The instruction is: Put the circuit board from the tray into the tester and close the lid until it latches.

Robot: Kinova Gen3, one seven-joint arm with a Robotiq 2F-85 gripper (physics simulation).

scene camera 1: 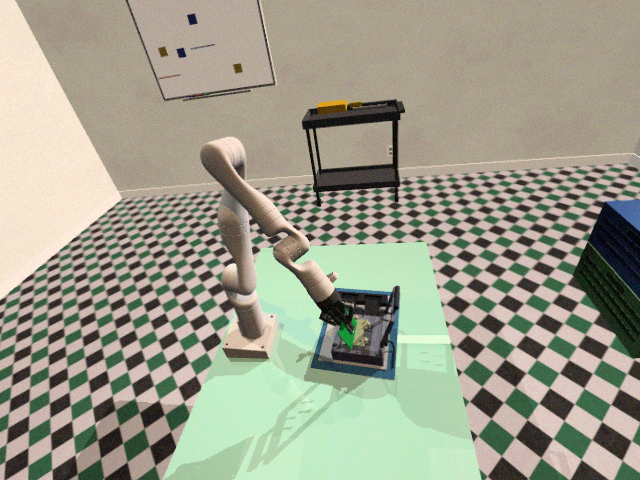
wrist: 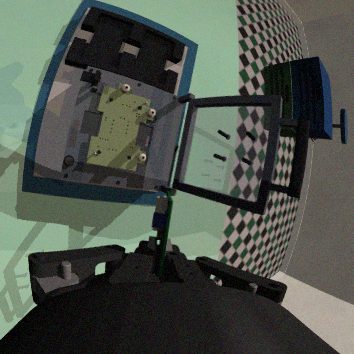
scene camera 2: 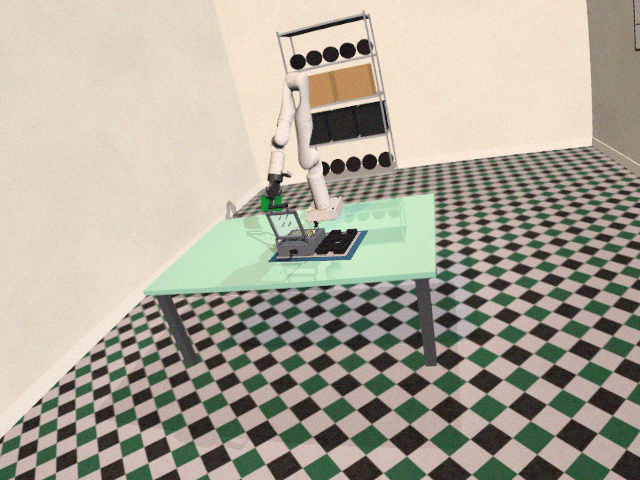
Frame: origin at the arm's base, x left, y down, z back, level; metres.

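Seen in the pictures: gripper, between the fingertips: (scene camera 1: pixel 351 331) (wrist: pixel 157 247); arm's base, origin of its link: (scene camera 1: pixel 254 329) (scene camera 2: pixel 323 206).
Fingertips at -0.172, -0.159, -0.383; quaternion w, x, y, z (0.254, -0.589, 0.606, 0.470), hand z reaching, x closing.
Offsets run from my fingertips to a thing's middle, as dx, dy, dz. Level surfaces: height alone.
My gripper (scene camera 1: pixel 346 320) (scene camera 2: pixel 271 198) (wrist: pixel 157 247) is shut on the green circuit board {+0.000, -0.018, +0.013} (scene camera 1: pixel 350 335) (scene camera 2: pixel 266 204) (wrist: pixel 168 227). The board is held steeply on edge; the wrist view sees it nearly edge-on. It is in the air, apart from the tester (scene camera 1: pixel 357 356) (scene camera 2: pixel 296 250) (wrist: pixel 167 145), beyond the near side of the tester in the wrist view. The tester's yellow-green bed {+0.117, +0.150, -0.019} (scene camera 1: pixel 363 330) (wrist: pixel 117 130), with pale round posts, is uncovered. The clear, dark-framed lid {+0.084, +0.030, -0.128} (scene camera 1: pixel 395 304) (scene camera 2: pixel 272 226) (wrist: pixel 273 150) stands open. The black tray (scene camera 1: pixel 385 305) (scene camera 2: pixel 326 246) (wrist: pixel 105 37) beside the tester shows no board.
Tester and tray stand on a blue-edged mat {dy +0.215} (scene camera 1: pixel 320 362) (scene camera 2: pixel 359 242) (wrist: pixel 29 172) on the green table {dy +0.216} (scene camera 1: pixel 330 439) (scene camera 2: pixel 206 268). The raised lid and its handle {+0.077, -0.051, -0.155} (wrist: pixel 302 157) stick up on one side. A black cart (scene camera 1: pixel 356 178) and a shelf rack (scene camera 2: pixel 379 82) stand away from the table.
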